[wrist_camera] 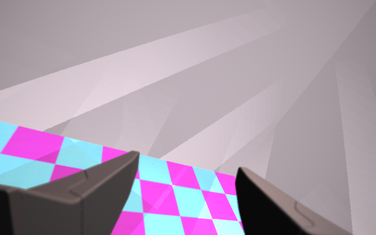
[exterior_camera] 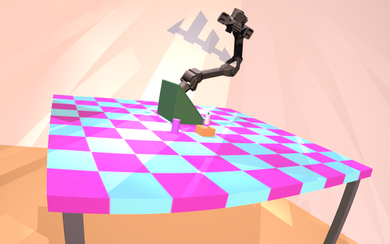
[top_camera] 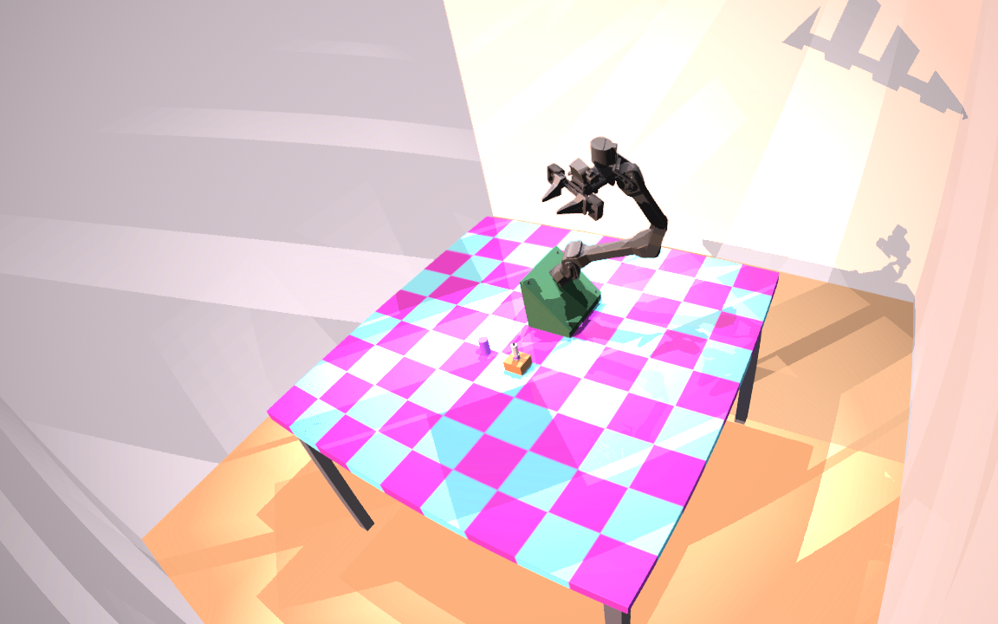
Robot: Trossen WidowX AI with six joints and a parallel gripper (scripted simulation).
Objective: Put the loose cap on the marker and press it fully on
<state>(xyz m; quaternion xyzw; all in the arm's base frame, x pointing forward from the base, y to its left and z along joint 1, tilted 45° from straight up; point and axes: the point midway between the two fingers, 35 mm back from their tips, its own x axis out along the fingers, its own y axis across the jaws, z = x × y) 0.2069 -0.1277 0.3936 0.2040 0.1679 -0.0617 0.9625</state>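
Right now the purple cap is 10 cm ahead of my gripper tip, 26 cm to the right of it and 48 cm below it. From my gripper tip the other things lie so: orange holder block (10 cm ahead, 13 cm to the right, 49 cm below).
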